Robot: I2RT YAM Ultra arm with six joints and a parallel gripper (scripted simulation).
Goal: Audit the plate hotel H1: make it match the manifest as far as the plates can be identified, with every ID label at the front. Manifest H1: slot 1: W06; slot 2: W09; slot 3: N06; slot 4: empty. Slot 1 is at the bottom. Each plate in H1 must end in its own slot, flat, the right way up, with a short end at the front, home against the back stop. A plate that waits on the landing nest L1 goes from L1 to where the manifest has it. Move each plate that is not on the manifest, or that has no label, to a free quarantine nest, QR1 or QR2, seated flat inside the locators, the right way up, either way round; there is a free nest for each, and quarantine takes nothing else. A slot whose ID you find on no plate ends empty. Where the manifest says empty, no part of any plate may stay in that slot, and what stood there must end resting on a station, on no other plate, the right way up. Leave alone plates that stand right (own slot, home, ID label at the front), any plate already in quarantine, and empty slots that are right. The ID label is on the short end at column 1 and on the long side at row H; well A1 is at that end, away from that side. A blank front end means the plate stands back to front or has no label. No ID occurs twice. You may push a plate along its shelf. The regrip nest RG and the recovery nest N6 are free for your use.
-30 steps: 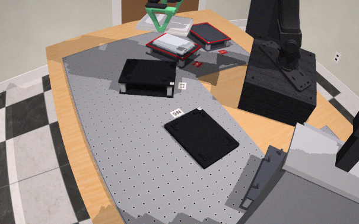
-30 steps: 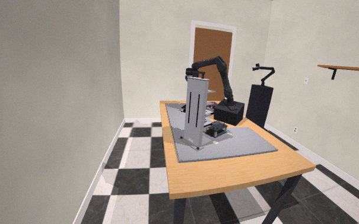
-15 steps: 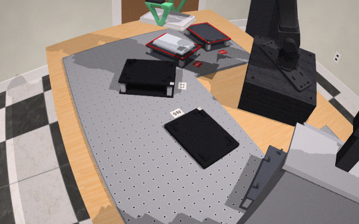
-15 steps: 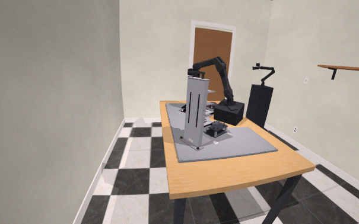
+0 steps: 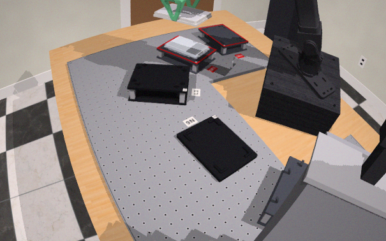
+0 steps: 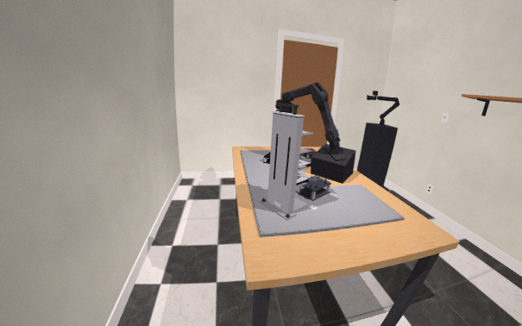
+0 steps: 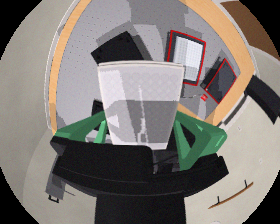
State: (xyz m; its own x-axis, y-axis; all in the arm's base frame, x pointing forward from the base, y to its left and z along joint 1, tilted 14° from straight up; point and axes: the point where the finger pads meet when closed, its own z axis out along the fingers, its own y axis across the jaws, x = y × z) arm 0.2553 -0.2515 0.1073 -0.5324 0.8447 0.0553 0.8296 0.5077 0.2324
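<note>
Right now the red-edged quarantine nest is 27 cm behind my hand, 17 cm to the right of it and 21 cm below it. The rest, counted from my hand: tag L1: 3 cm behind, 6 cm to the left, 24 cm below; then black landing nest L1: 6 cm ahead, 20 cm below; then N6 tag: 4 cm ahead, 15 cm to the left, 24 cm below.
</note>
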